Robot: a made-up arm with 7 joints.
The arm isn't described. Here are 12 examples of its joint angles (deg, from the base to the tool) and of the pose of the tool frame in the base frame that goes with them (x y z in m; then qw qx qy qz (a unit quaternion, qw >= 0)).
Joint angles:
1: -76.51 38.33 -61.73 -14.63 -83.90 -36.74 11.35
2: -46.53 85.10 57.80 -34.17 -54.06 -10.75 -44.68
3: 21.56 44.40 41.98 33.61 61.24 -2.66 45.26
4: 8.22 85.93 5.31 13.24 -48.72 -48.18 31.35
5: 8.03 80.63 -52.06 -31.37 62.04 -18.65 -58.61
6: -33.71 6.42 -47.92 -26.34 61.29 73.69 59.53
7: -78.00 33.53 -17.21 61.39 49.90 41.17 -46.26
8: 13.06 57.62 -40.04 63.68 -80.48 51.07 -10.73
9: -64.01 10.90 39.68 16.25 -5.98 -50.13 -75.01
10: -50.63 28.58 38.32 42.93 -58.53 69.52 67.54
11: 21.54 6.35 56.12 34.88 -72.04 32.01 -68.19
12: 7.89 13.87 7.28 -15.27 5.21 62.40 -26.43
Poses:
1: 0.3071 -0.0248 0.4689 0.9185 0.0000 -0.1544 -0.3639
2: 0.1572 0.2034 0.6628 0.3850 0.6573 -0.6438 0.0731
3: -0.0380 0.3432 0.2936 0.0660 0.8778 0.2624 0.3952
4: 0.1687 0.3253 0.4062 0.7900 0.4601 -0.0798 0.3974
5: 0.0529 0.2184 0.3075 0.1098 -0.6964 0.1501 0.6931
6: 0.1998 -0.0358 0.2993 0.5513 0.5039 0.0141 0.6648
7: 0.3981 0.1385 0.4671 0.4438 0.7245 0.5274 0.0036
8: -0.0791 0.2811 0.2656 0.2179 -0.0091 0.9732 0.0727
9: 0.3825 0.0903 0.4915 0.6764 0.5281 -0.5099 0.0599
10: 0.3248 0.1383 0.3766 0.5728 -0.0242 0.7948 0.1989
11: -0.0600 0.1550 0.1742 0.9084 -0.3658 0.1369 0.1489
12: 0.0563 0.1099 0.2039 0.6673 0.3213 0.6556 -0.1471
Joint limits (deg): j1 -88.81..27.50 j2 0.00..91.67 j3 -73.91..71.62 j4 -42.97..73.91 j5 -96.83..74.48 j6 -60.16..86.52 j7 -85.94..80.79
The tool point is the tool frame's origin. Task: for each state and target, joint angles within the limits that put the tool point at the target. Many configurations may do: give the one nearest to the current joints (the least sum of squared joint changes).
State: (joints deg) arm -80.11 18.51 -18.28 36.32 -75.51 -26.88 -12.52
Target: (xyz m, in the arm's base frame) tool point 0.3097 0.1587 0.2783
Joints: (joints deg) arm -38.02 39.37 -20.95 42.70 -75.11 -24.46 -10.84
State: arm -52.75 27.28 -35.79 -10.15 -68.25 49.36 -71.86
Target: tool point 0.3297 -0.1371 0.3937
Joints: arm -68.83 2.30 -30.84 28.39 -52.52 26.96 -75.08
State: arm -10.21 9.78 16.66 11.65 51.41 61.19 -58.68
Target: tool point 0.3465 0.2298 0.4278
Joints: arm -54.93 40.93 19.15 27.61 43.94 34.90 -66.03
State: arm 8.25 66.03 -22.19 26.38 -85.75 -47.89 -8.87
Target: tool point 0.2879 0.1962 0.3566
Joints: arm -30.31 55.55 -18.70 10.53 -84.97 -48.68 -9.20
